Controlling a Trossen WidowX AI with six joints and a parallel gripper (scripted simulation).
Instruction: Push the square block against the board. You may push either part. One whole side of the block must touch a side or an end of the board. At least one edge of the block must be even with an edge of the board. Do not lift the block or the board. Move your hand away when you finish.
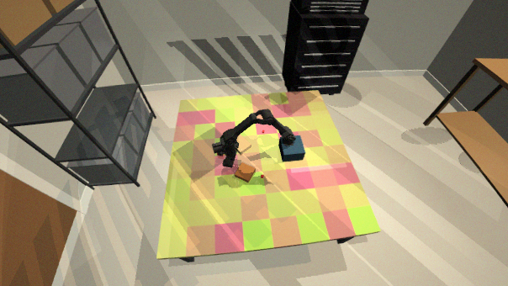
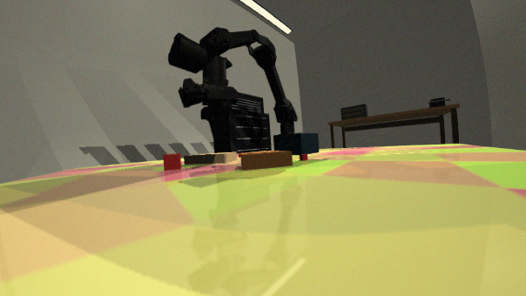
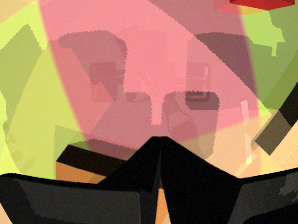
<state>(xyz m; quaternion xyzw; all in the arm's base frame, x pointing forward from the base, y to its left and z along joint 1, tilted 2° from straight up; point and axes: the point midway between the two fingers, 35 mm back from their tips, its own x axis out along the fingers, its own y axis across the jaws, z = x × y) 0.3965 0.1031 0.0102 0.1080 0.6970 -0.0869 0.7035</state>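
My gripper tip is now 80 mm past the orange square block, 70 mm to the right of it and 50 mm above it. Round my gripper tip: tan board: 180 mm to the right, 50 mm below, 50 mm behind; then red cube: 110 mm to the right, 80 mm ahead, 40 mm below.
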